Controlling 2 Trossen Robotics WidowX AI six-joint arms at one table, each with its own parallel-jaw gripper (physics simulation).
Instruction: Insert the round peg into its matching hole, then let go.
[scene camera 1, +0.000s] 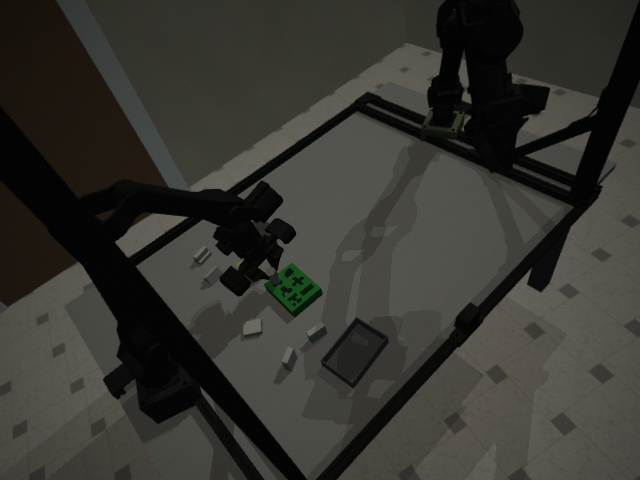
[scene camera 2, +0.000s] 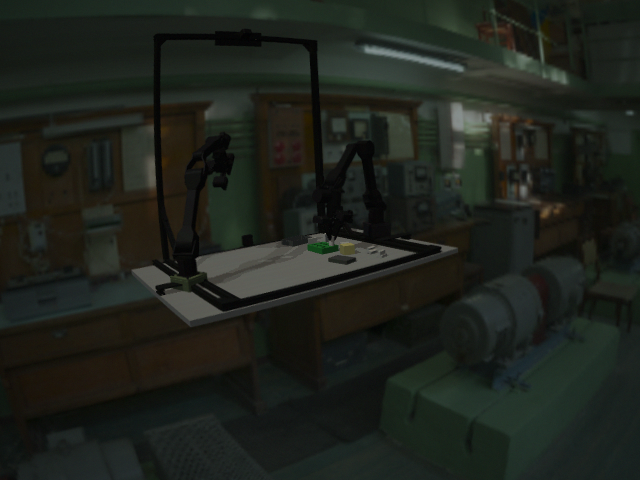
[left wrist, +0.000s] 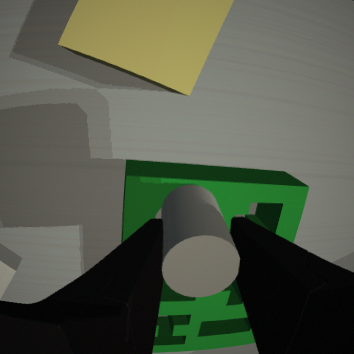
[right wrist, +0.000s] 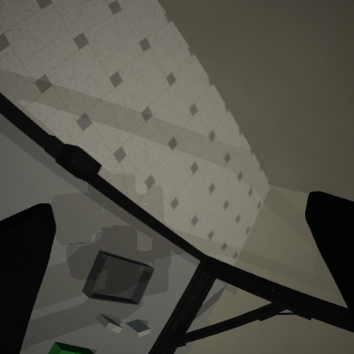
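My right gripper holds nothing and is open. On the table are a dark tray and a yellow block.
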